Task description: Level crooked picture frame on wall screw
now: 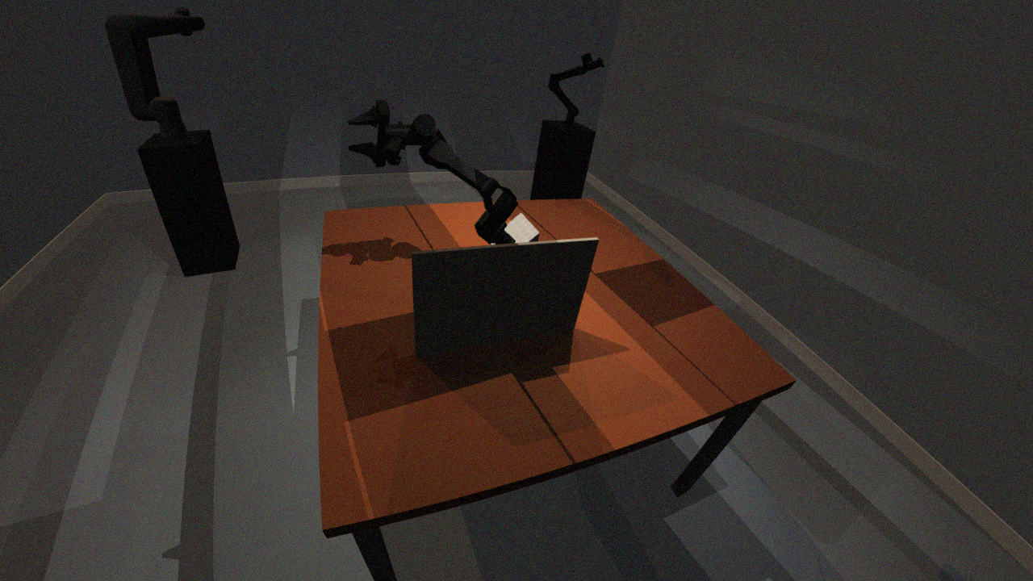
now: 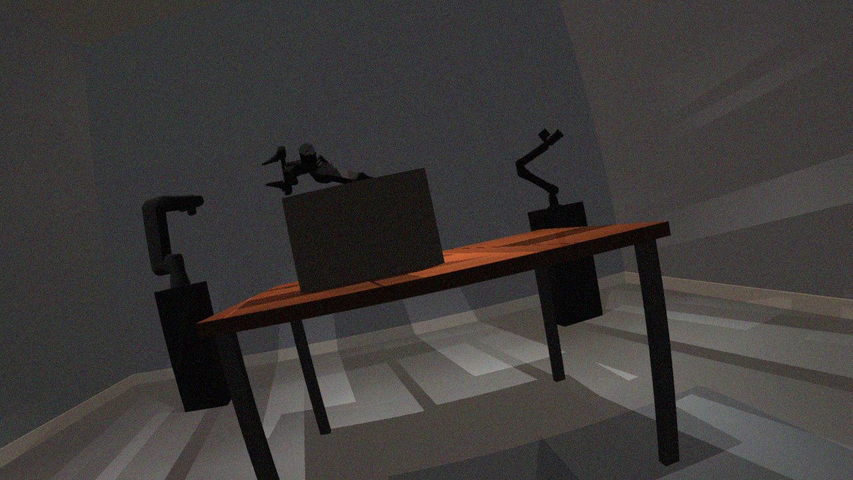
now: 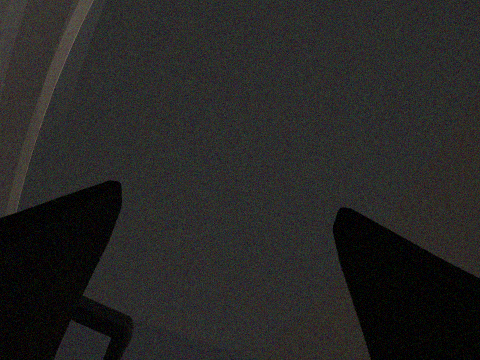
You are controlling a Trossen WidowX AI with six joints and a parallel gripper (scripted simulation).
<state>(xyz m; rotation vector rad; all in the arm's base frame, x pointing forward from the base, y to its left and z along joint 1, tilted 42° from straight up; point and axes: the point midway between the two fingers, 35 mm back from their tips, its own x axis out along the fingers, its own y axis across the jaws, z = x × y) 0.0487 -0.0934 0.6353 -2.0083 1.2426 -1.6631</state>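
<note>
The yellow-brown picture frame is 39 cm ahead of my gripper tip, 31 cm to the left of it and 29 cm below it. The rest, counted from my gripper tip: wall panel: 40 cm ahead, 31 cm to the left, 30 cm below.
</note>
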